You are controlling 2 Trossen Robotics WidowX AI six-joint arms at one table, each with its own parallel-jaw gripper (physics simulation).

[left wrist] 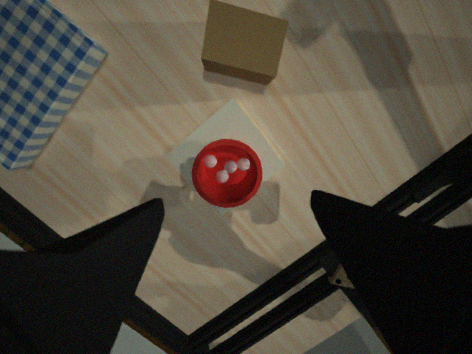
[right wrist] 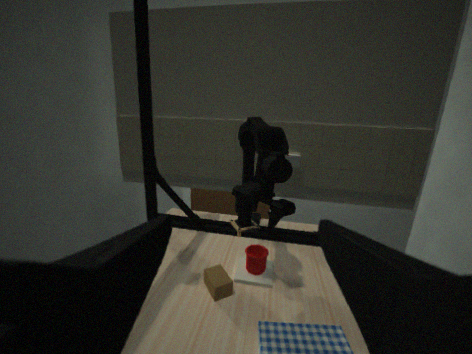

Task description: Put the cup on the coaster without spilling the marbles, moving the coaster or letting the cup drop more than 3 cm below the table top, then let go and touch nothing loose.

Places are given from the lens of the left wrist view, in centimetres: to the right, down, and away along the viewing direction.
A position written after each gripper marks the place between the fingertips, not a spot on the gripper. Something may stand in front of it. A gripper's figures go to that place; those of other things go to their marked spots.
left gripper (left wrist: 237,201): 0, 1, 11
red cup (left wrist: 241,186): 1, 1, 23
pale square coaster (left wrist: 230,122): -1, -7, 23
blue-and-white checked cloth (left wrist: 54,58): -19, -12, 19
The marked spots on the red cup and the blue-and-white checked cloth are 24 cm apart.
